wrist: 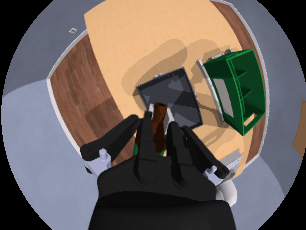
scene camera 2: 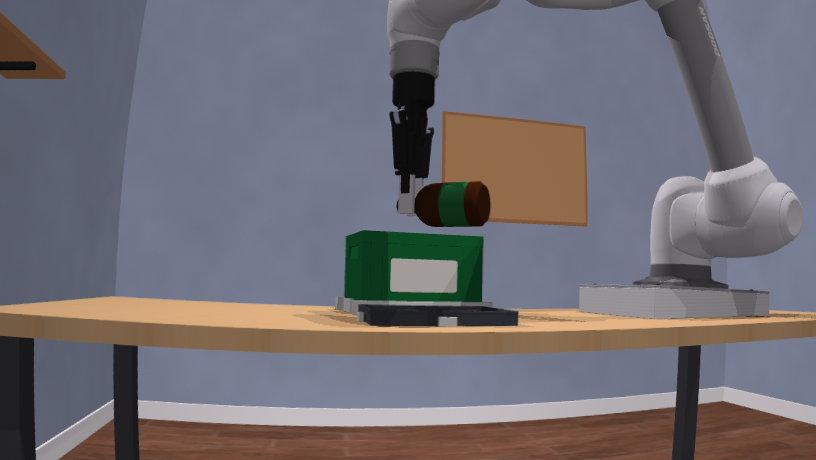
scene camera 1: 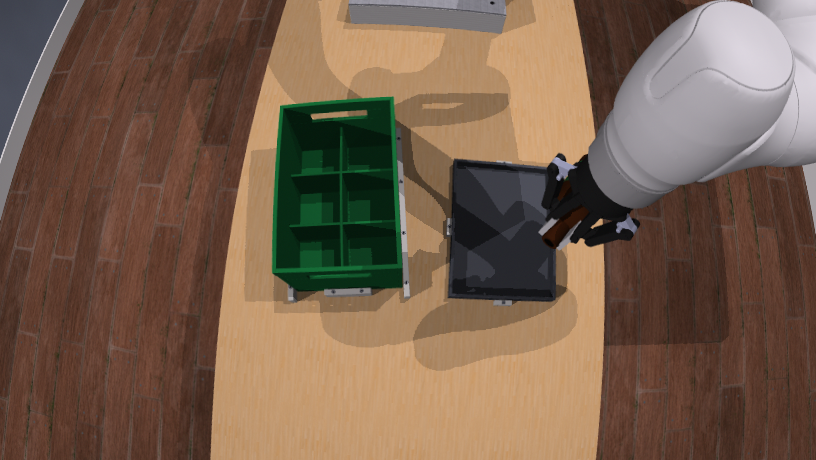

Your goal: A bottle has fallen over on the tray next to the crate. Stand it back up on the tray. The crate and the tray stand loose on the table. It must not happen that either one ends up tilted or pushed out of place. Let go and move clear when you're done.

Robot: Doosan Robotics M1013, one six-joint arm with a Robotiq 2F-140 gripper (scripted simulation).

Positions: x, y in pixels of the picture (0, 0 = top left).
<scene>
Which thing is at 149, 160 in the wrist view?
The gripper.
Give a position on a dark tray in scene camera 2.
403, 315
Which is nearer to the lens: the brown bottle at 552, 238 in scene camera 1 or the dark tray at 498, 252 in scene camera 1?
The brown bottle.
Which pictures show the gripper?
The wrist view, scene camera 2 and scene camera 1: all of them.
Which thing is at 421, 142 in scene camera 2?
The gripper.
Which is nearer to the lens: the green crate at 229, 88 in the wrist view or the dark tray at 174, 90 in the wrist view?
The green crate.
</scene>
